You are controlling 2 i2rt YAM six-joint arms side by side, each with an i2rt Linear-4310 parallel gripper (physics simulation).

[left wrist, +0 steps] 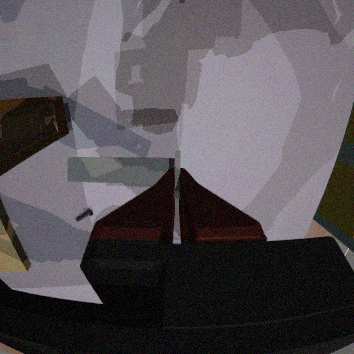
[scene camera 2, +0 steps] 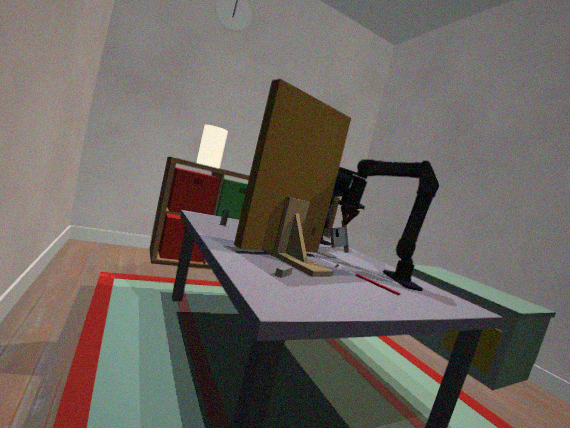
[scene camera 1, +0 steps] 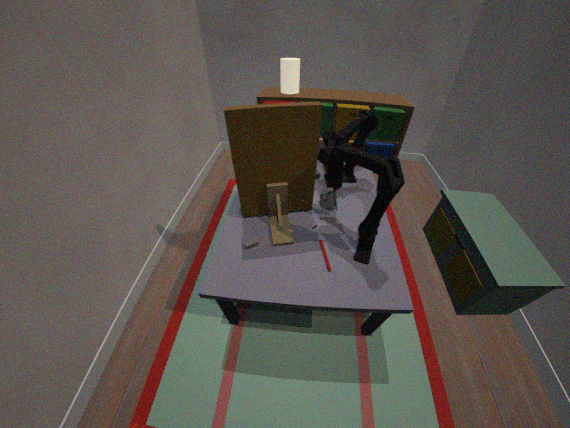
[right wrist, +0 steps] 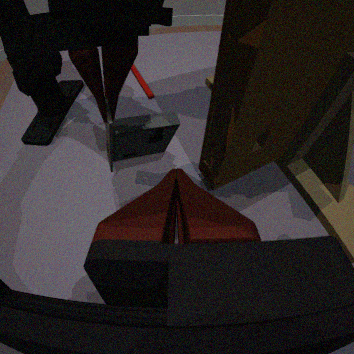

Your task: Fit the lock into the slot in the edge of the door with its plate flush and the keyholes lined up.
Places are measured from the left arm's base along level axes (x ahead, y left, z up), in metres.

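Where they show: left gripper, fingertip midpoint: point(left wrist: 176, 176) point(scene camera 2: 344, 224) point(scene camera 1: 334, 190) point(right wrist: 107, 119); right gripper, fingertip midpoint: point(scene camera 1: 325, 173) point(right wrist: 176, 176); left arm's base, link origin: point(scene camera 2: 401, 280) point(scene camera 1: 364, 246) point(right wrist: 54, 109); right arm's base, link origin: point(scene camera 1: 348, 173).
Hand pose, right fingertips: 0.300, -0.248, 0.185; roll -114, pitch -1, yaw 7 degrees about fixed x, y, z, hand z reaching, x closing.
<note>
Things, the pixels of their top centre, and the offset from my right fingertips, as dx, dy, dz. "spot": a spot on its surface instead. Level surfaces: height alone.
- brown door, top centre: point(scene camera 2: 315, 100) point(scene camera 1: 273, 105) +0.194, +0.203, +0.396
- grey lock, top centre: point(left wrist: 129, 214) point(right wrist: 129, 87) point(scene camera 2: 343, 219) point(scene camera 1: 330, 188) -0.056, +0.100, -0.010
- wooden foot, surface spot: point(scene camera 2: 317, 270) spot: +0.094, +0.404, -0.167
- red stick, top centre: point(right wrist: 138, 75) point(scene camera 2: 376, 283) point(scene camera 1: 325, 254) -0.132, +0.373, -0.179
- small dark piece, top centre: point(left wrist: 82, 218) point(scene camera 1: 314, 226) -0.031, +0.228, -0.175
- grey block, top centre: point(scene camera 2: 285, 267) point(scene camera 1: 251, 242) +0.209, +0.461, -0.163
- table, surface height: dz -0.185
The brown door point(scene camera 1: 275, 155) point(scene camera 2: 300, 160) point(left wrist: 25, 117) point(right wrist: 280, 85) stands upright on the table; its slotted edge faces the lock. The grey lock point(scene camera 1: 328, 200) point(scene camera 2: 339, 237) point(left wrist: 120, 171) point(right wrist: 137, 141) is in the air beside the door, apart from it, its body pointing toward the edge. My left gripper point(scene camera 2: 345, 223) point(left wrist: 176, 176) point(right wrist: 107, 119) is shut on the lock's thin plate. A dark keyhole shows in the door face and one in the lock's side. My right gripper point(right wrist: 176, 176) is shut and empty, with the lock beyond its tips in the right wrist view.
A wooden foot point(scene camera 1: 282, 236) point(scene camera 2: 317, 270) props the door. A red stick point(scene camera 1: 325, 256) point(scene camera 2: 377, 284) point(right wrist: 142, 81), a small dark piece point(scene camera 1: 314, 227) point(left wrist: 84, 215) and a grey block point(scene camera 1: 251, 244) point(scene camera 2: 283, 271) lie on the table point(scene camera 1: 300, 285) point(scene camera 2: 310, 310).
</note>
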